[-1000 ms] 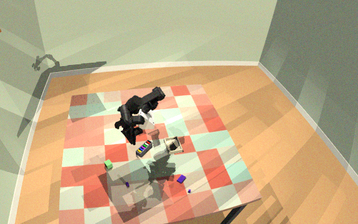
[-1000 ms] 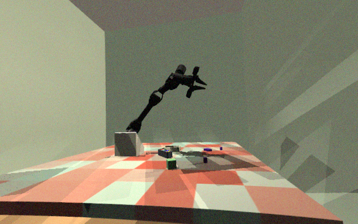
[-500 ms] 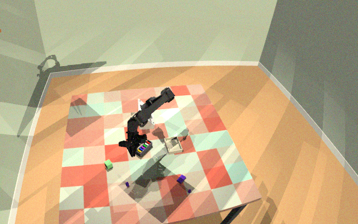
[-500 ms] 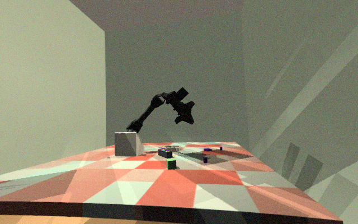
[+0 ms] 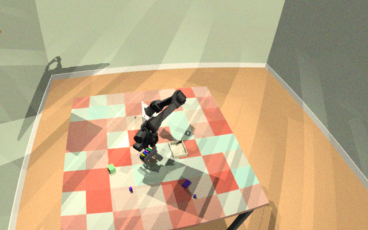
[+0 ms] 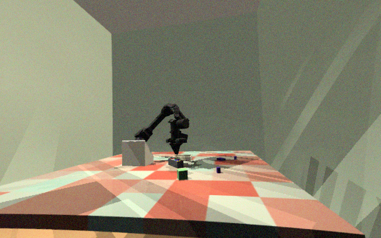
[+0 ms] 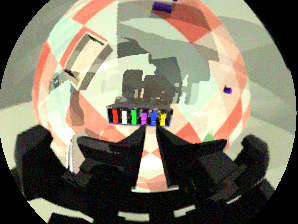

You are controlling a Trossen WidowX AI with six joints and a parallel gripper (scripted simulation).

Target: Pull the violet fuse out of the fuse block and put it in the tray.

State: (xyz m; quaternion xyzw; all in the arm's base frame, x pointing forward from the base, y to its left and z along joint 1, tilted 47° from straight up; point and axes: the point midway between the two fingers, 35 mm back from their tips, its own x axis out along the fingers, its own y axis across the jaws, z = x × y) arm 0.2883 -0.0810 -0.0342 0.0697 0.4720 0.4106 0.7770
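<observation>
My gripper tip is now 1 cm past the violet fuse, 1 cm to the right of it and 5 cm above it. The rest, counted from my gripper tip: beige tray: 1 cm ahead, 23 cm to the left, 7 cm below; then flat purple block: 29 cm ahead, 19 cm to the left, 7 cm below; then green cube: 7 cm ahead, 26 cm to the right, 5 cm below.
</observation>
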